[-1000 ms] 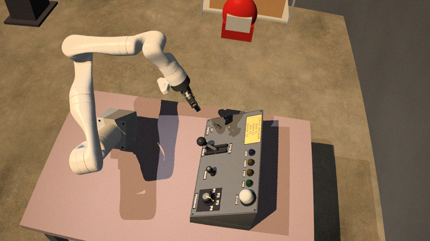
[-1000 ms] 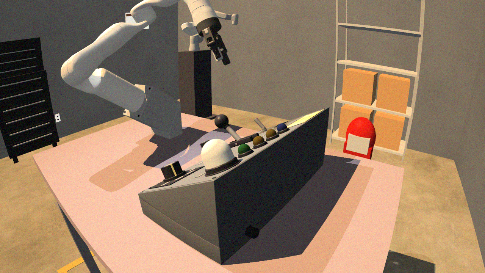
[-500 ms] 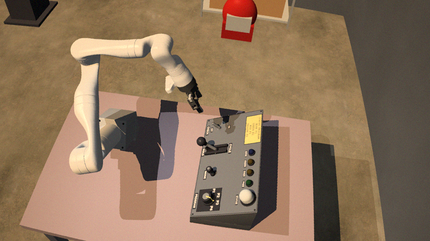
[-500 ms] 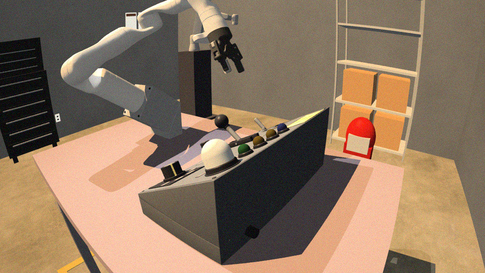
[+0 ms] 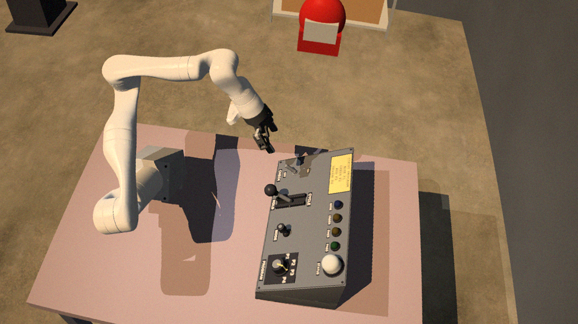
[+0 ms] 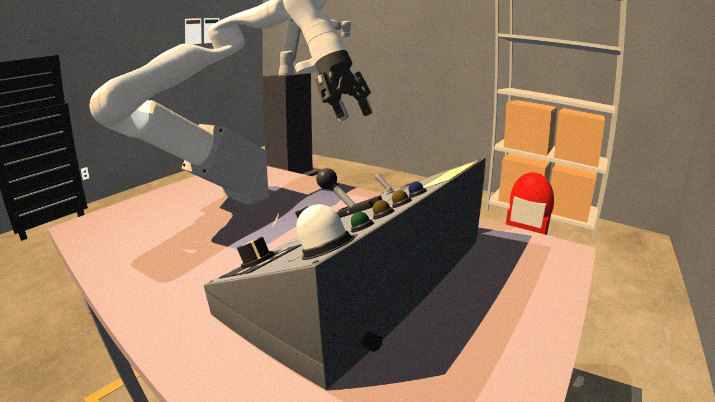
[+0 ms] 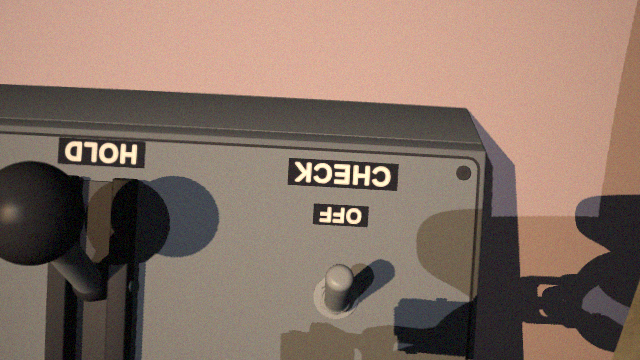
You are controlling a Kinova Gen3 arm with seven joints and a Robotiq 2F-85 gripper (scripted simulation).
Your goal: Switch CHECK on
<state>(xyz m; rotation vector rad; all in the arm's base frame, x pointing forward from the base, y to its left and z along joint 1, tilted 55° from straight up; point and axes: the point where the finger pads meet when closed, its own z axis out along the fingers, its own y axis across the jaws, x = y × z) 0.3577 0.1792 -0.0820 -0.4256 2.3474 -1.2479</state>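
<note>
Right now the check toggle is 14 cm below my hand, 7 cm ahead of it and 1 cm to the left of it. Round my hand: mode toggle 23 cm to the right, 15 cm below, 8 cm ahead; black ball lever 14 cm below, 11 cm to the right, 6 cm ahead.
</note>
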